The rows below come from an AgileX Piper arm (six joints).
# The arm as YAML. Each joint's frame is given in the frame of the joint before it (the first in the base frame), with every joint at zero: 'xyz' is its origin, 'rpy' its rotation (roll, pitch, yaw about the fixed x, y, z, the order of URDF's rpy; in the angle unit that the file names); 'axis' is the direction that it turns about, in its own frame. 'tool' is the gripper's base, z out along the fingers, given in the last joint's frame.
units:
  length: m
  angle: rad
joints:
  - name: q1
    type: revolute
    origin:
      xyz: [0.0, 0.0, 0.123]
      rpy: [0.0, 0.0, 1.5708]
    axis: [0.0, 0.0, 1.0]
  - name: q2
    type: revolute
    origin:
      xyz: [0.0, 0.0, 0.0]
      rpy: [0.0, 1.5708, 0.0]
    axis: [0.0, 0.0, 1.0]
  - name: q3
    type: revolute
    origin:
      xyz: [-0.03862, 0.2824, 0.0]
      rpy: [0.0, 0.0, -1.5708]
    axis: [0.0, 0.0, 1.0]
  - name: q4
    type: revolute
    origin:
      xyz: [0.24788, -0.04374, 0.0]
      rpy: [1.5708, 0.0, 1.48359]
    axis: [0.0, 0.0, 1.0]
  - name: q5
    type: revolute
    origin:
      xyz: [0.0, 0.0, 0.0]
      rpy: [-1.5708, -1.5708, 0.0]
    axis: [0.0, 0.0, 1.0]
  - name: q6
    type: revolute
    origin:
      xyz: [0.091, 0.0, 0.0]
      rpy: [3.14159, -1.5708, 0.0]
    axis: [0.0, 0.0, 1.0]
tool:
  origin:
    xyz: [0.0, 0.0, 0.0]
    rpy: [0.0, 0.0, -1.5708]
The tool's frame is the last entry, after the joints.
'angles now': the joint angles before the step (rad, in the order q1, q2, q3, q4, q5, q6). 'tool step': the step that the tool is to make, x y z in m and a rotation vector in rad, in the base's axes. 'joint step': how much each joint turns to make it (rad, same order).
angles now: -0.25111, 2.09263, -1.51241, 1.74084, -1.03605, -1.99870
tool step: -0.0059, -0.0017, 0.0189, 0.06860, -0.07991, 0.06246
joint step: -0.02179, -0.07127, 0.02332, 0.04673, 0.11450, -0.01286
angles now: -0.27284, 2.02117, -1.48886, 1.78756, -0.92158, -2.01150
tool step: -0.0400, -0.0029, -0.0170, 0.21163, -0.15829, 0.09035
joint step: -0.08271, -0.14177, 0.25383, -0.00162, 0.30874, 0.19164
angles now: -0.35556, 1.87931, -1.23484, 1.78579, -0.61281, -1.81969
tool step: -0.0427, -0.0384, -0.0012, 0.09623, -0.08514, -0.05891
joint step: -0.16539, -0.07088, 0.09735, -0.00153, 0.16583, 0.05548
